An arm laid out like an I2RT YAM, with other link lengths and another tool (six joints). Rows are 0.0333 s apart.
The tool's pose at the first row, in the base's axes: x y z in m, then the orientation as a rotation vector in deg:
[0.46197, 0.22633, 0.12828, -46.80, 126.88, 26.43]
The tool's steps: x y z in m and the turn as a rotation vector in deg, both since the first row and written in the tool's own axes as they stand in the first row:
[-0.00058, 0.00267, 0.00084, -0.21, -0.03, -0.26]
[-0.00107, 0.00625, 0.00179, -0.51, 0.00, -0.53]
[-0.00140, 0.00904, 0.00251, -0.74, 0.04, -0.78]
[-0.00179, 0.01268, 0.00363, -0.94, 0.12, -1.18]
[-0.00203, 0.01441, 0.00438, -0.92, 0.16, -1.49]
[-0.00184, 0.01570, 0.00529, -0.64, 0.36, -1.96]
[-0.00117, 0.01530, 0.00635, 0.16, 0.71, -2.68]
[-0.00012, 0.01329, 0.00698, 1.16, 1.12, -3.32]
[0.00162, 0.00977, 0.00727, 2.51, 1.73, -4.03]
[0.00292, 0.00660, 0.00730, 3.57, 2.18, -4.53]
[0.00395, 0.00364, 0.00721, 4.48, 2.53, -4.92]
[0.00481, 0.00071, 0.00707, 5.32, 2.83, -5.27]
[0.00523, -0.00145, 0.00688, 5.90, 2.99, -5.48]
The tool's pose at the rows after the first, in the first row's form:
[0.46091, 0.22898, 0.12835, -47.18, 126.71, 26.55]
[0.45924, 0.23233, 0.12835, -47.64, 126.58, 26.76]
[0.45791, 0.23490, 0.12832, -48.04, 126.47, 26.88]
[0.45623, 0.23834, 0.12814, -48.61, 126.33, 26.89]
[0.45558, 0.24011, 0.12794, -48.94, 126.21, 26.71]
[0.45507, 0.24147, 0.12729, -49.38, 126.17, 26.10]
[0.45551, 0.24147, 0.12605, -49.86, 126.16, 24.72]
[0.45661, 0.23989, 0.12470, -50.18, 126.26, 23.14]
[0.45819, 0.23673, 0.12295, -50.45, 126.50, 21.05]
[0.45964, 0.23388, 0.12173, -50.59, 126.68, 19.45]
[0.46103, 0.23123, 0.12080, -50.65, 126.81, 18.10]
[0.46247, 0.22864, 0.12003, -50.68, 126.91, 16.87]
[0.46360, 0.22678, 0.11968, -50.65, 126.95, 16.06]

